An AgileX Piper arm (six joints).
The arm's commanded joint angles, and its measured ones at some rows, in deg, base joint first. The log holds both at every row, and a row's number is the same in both.
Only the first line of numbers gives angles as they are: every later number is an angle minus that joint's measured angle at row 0.
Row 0, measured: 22.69, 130.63, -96.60, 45.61, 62.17, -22.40
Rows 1 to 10, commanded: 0.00, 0.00, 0.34, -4.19, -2.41, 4.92; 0.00, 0.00, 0.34, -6.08, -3.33, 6.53; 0.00, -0.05, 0.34, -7.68, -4.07, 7.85; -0.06, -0.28, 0.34, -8.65, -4.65, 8.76; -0.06, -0.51, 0.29, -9.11, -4.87, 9.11; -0.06, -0.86, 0.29, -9.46, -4.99, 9.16; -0.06, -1.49, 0.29, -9.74, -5.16, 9.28; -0.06, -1.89, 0.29, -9.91, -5.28, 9.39; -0.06, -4.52, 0.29, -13.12, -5.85, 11.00; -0.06, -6.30, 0.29, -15.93, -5.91, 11.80
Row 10, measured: 0.00, -3.61, 0.00, -12.55, -5.73, 10.43
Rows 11 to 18, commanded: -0.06, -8.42, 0.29, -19.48, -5.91, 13.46; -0.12, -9.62, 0.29, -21.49, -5.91, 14.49; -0.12, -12.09, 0.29, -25.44, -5.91, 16.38; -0.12, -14.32, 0.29, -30.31, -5.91, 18.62; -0.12, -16.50, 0.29, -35.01, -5.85, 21.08; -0.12, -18.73, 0.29, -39.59, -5.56, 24.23; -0.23, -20.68, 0.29, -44.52, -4.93, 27.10; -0.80, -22.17, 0.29, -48.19, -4.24, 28.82
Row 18, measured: -0.06, -19.88, 0.00, -42.34, -5.39, 25.55
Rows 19 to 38, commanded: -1.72, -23.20, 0.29, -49.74, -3.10, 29.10; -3.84, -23.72, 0.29, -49.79, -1.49, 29.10; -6.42, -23.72, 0.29, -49.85, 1.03, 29.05; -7.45, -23.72, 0.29, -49.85, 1.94, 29.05; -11.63, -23.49, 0.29, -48.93, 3.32, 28.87; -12.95, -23.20, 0.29, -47.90, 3.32, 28.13; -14.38, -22.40, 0.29, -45.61, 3.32, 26.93; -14.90, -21.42, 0.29, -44.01, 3.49, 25.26; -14.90, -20.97, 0.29, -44.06, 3.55, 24.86; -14.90, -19.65, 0.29, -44.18, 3.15, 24.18; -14.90, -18.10, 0.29, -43.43, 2.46, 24.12; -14.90, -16.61, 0.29, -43.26, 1.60, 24.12; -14.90, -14.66, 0.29, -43.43, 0.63, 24.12; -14.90, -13.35, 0.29, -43.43, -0.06, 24.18; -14.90, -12.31, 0.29, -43.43, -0.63, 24.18; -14.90, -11.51, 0.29, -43.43, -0.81, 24.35; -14.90, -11.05, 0.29, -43.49, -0.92, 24.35; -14.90, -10.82, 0.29, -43.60, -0.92, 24.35; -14.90, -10.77, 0.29, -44.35, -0.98, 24.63; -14.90, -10.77, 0.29, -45.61, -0.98, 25.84
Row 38, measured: -14.67, -10.88, 0.00, -43.95, -0.75, 24.92
